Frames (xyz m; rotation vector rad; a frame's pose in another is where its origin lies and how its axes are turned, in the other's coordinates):
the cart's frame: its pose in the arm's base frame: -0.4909 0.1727 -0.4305 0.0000 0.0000 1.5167
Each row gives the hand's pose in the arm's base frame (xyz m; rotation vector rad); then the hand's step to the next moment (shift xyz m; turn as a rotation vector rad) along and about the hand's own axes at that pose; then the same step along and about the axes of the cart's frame.
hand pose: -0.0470 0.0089 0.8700 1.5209 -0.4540 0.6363
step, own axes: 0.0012 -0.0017 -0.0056 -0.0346 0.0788 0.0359
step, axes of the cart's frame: 0.0058 -0.0010 -0.0006 -0.0476 0.0700 0.0391
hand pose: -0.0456 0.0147 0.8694 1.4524 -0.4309 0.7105
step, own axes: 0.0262 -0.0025 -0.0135 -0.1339 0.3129 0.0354
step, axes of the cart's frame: 0.0190 -0.0177 0.0142 -0.0837 0.2974 0.1472
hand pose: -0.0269 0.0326 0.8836 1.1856 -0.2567 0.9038
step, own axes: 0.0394 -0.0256 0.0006 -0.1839 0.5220 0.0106
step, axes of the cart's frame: 0.0182 -0.0428 0.0067 -0.0780 0.4874 0.2505
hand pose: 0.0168 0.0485 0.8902 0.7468 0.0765 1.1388
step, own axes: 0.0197 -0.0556 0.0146 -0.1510 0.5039 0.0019
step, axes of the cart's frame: 0.0009 -0.0590 -0.0147 -0.0484 0.4637 0.2436
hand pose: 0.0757 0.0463 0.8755 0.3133 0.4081 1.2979
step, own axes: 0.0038 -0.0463 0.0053 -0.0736 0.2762 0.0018
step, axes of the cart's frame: -0.0053 -0.0435 -0.0164 -0.0175 0.2523 0.1331
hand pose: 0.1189 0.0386 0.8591 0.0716 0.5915 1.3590
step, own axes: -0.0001 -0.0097 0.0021 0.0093 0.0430 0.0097
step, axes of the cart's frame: -0.0012 -0.0097 -0.0019 0.0196 0.0345 0.0214
